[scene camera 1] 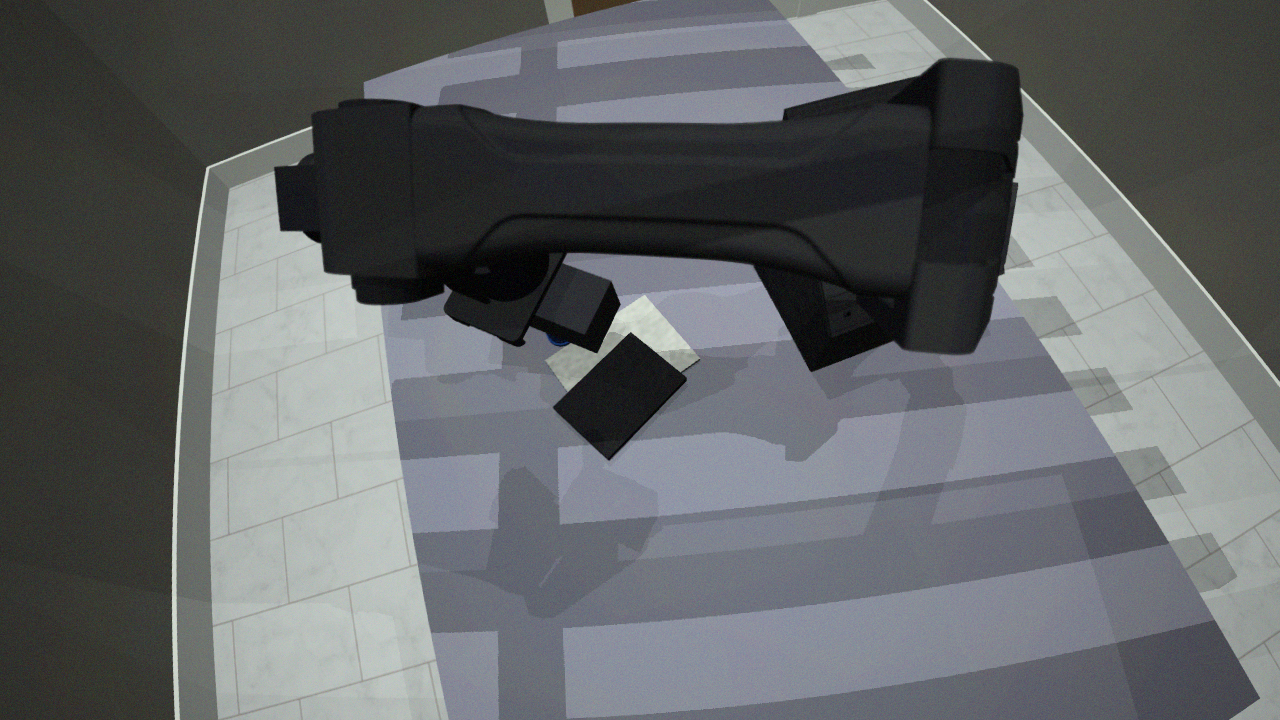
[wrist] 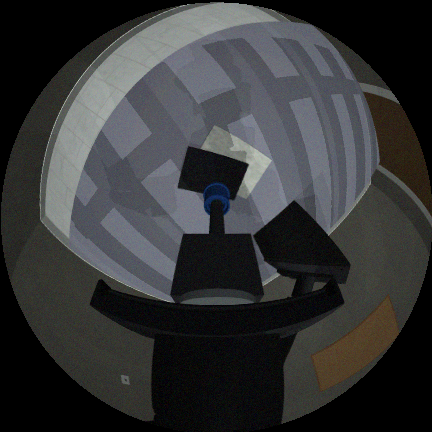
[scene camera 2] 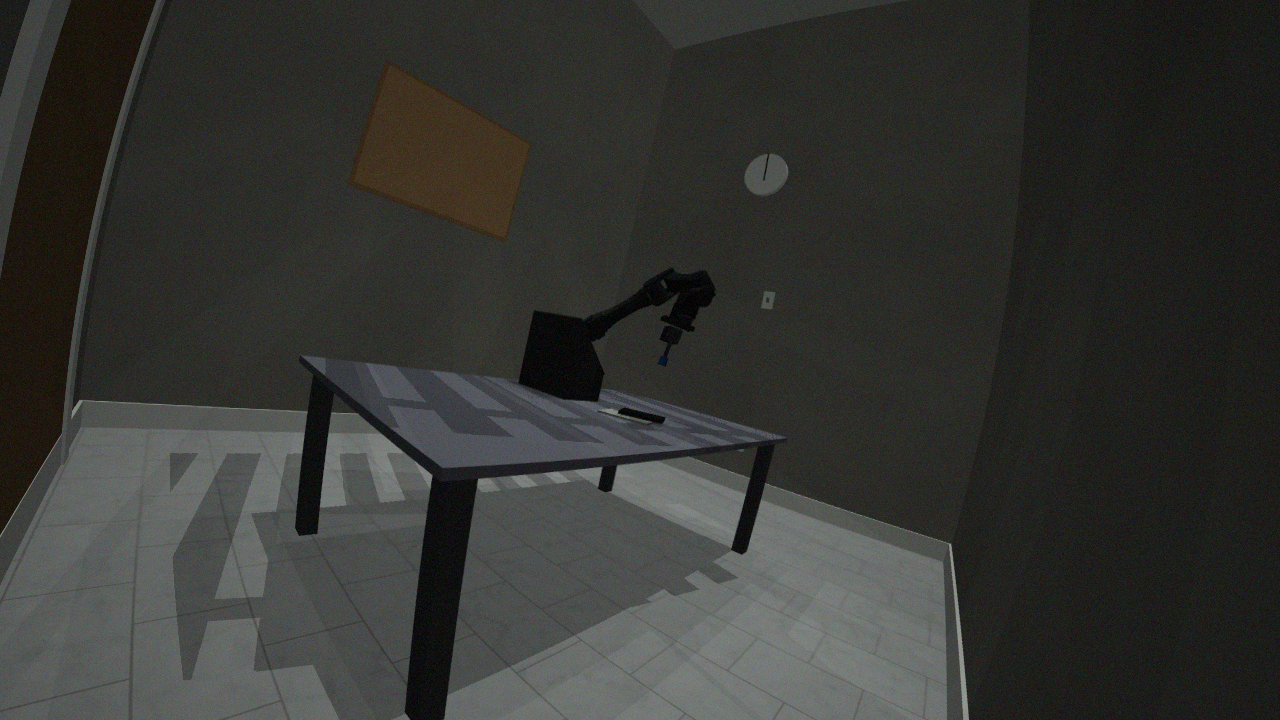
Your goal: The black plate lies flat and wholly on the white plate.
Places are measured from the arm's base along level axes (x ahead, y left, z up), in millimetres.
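Pixels of known places: hand, tool point: (wrist: 216, 193) (scene camera 2: 661, 365); arm's base, link origin: (wrist: 306, 274) (scene camera 2: 572, 345).
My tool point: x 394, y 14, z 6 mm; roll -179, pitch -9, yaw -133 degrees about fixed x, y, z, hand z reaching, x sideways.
For each thing: its top centre in the pictures, then the offset to it from my tool point. Level surfaces: height alone.
- black plate, top centre: (scene camera 1: 619, 392) (wrist: 212, 174) (scene camera 2: 642, 413) dx -38, dy +10, dz -166 mm
- white plate, top centre: (scene camera 1: 621, 359) (wrist: 231, 164) (scene camera 2: 628, 415) dx -54, dy -38, dz -177 mm
- table, surface height: dz -182 mm
The black plate (scene camera 1: 620, 395) (scene camera 2: 641, 415) (wrist: 212, 170) lies partly on the white plate (scene camera 1: 648, 317) (scene camera 2: 611, 411) (wrist: 257, 167) and sticks out past its edge, toward the bottom of scene camera 1's view. Part of the white plate shows beside it; the rest is hidden under it. I cannot tell whether the black plate is slightly tilted. My gripper, a small blue suction cup (scene camera 2: 663, 361) (wrist: 216, 199), is open and holds nothing. It hangs well above the plates. In scene camera 1's view it is mostly hidden behind the wrist.
The arm (scene camera 1: 671, 179) (scene camera 2: 626, 308) stretches over the table (scene camera 1: 805, 573) (scene camera 2: 510, 452) (wrist: 310, 115) from its black base (scene camera 2: 559, 358) (wrist: 300, 240). Shadows cross the table top. A cork board (scene camera 2: 438, 152) (wrist: 360, 345) and a clock (scene camera 2: 766, 174) are on the walls.
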